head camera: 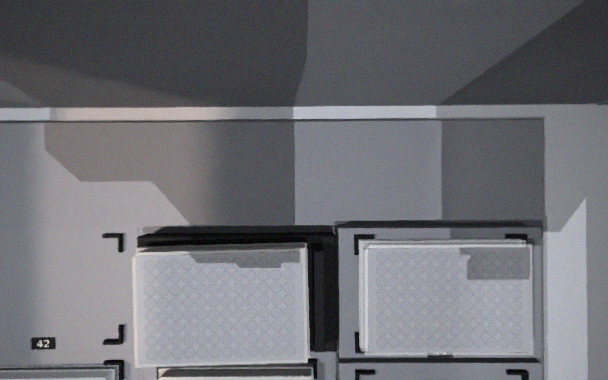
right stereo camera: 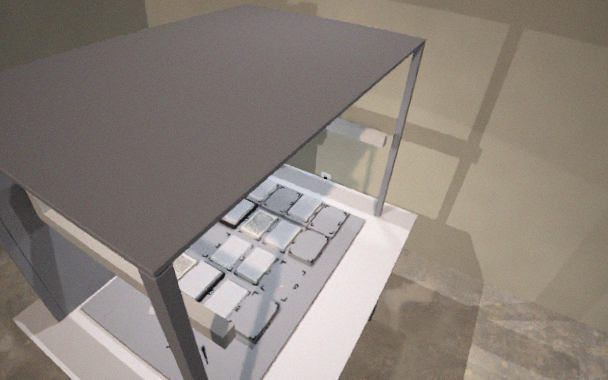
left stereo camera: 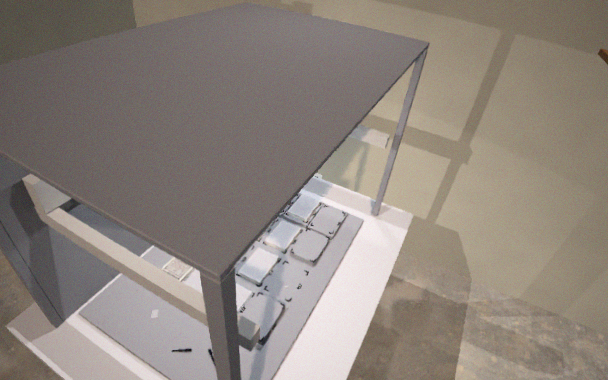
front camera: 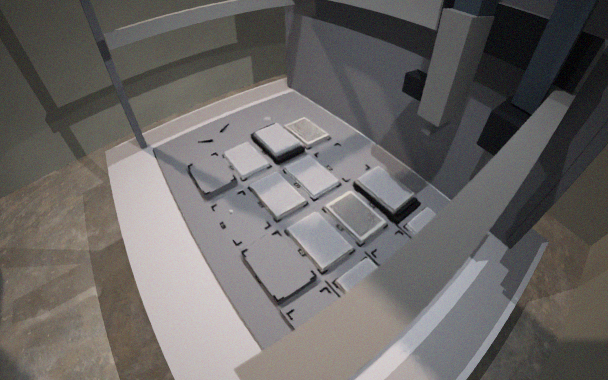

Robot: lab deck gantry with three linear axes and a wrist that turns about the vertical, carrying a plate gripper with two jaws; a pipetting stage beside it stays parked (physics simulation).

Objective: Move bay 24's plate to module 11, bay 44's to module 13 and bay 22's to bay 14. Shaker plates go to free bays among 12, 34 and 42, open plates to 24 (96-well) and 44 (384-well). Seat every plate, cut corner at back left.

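Frame: origin at the robot's base, x ahead, y left, z up, level; millimetres.
Where they show: robot's base, origin of its link: (right stereo camera: 253,342) (left stereo camera: 260,343) (front camera: 191,171).
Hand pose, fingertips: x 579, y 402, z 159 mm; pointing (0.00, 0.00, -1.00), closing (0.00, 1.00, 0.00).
Each offset is from my fingertips to the centre of the thing. "*": to the spot under its first point.
Bay 42, marked by its label @(* dy -84, dx -351, dz -159 mm) (head camera: 43,343), holds no plate in the head view. To its right a pale plate with round wells @(dy -40, dx -191, dz -129 mm) (front camera: 385,187) (head camera: 220,305) stands on a raised black module. Another pale plate @(dy -38, dx -23, dz -137 mm) (front camera: 421,220) (head camera: 447,300) lies in a bracketed bay further right. A second black module carries a pale plate @(dy -146, dx -515, dz -129 mm) (front camera: 276,137) (right stereo camera: 201,280). Two plates with grey speckled tops, one at the back left (front camera: 306,131) and one nearer the front @(* dy -146, dx -183, dz -146 mm) (front camera: 356,215) (right stereo camera: 258,223), lie flat. Their cut corners are too small to tell. My gripper's jaws do not show.
More pale plates @(dy -252, dx -515, dz -152 mm) (front camera: 246,160) @(dy -145, dx -351, dz -152 mm) (front camera: 311,175) @(dy -252, dx -351, dz -152 mm) (front camera: 277,195) @(dy -252, dx -187, dz -152 mm) (front camera: 320,240) lie across the deck. Grey raised pads @(* dy -363, dx -503, dz -140 mm) (front camera: 211,175) @(* dy -363, dx -170, dz -140 mm) (front camera: 280,270) carry no plate. A pale vertical column (front camera: 450,70) hangs at the back right. A wide beam (front camera: 345,320) crosses the front view's foreground.
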